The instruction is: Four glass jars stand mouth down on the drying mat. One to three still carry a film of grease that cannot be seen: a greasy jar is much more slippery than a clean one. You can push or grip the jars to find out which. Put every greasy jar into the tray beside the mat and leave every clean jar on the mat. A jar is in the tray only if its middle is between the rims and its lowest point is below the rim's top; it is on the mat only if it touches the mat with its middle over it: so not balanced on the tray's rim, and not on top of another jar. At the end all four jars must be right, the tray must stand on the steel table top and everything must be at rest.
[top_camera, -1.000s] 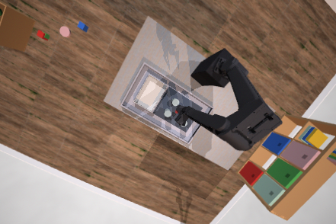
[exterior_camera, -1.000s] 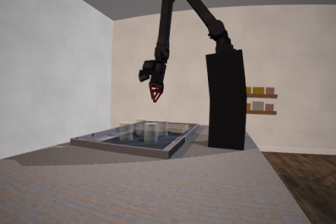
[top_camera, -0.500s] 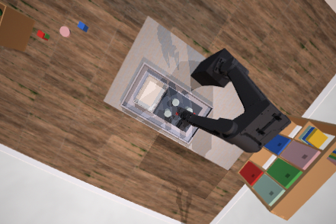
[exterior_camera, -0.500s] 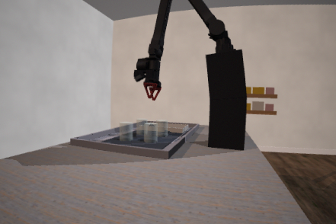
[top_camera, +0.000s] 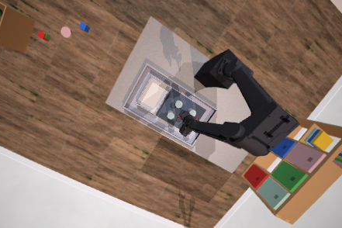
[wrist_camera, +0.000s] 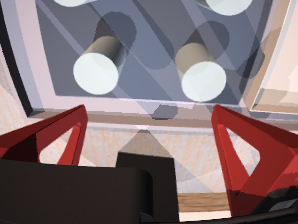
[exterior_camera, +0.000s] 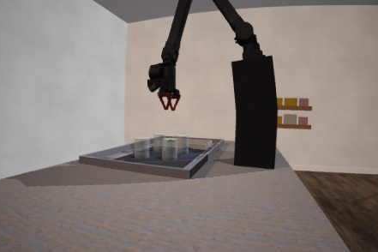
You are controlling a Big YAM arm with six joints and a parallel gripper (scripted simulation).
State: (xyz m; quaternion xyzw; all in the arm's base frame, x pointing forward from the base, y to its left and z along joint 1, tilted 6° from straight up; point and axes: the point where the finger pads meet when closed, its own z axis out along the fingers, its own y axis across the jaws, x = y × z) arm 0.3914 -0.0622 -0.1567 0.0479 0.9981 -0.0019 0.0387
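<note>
My hand is 2 cm short of the dark drying mat and 22 cm above it. The rest, counted from my hand: pale tray 2 cm behind, 32 cm to the right, 22 cm below.
</note>
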